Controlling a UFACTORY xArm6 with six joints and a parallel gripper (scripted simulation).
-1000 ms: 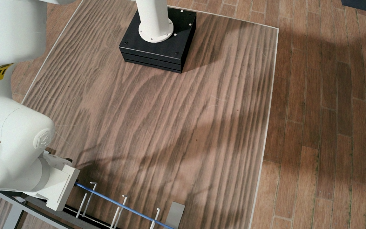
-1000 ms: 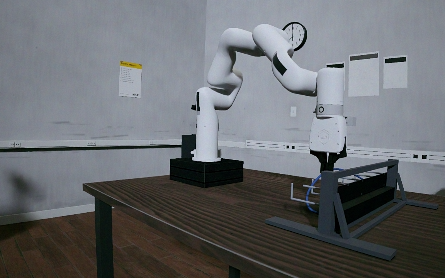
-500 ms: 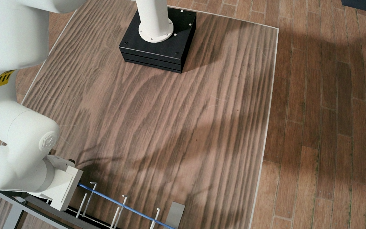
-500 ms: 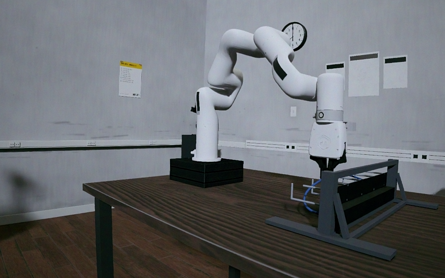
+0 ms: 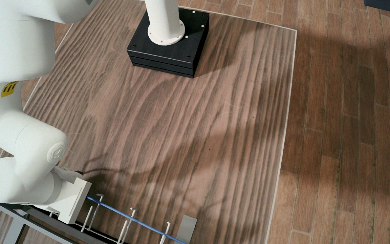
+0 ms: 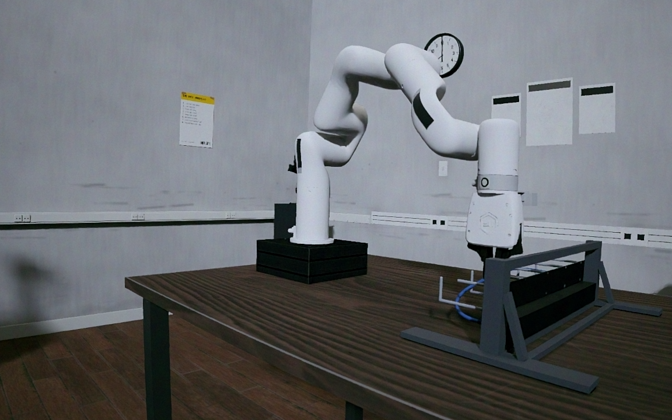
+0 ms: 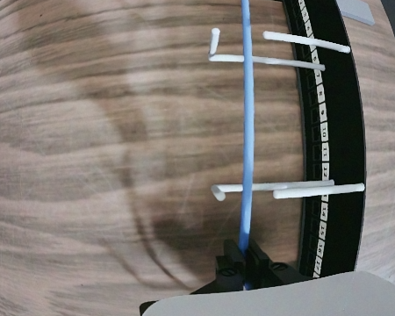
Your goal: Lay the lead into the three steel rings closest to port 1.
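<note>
The grey rack is 11 cm ahead of my hand, 4 cm to the left of it and 2 cm below it. Round my hand: short blue piece: 14 cm to the right, 6 cm below, 3 cm ahead.
</note>
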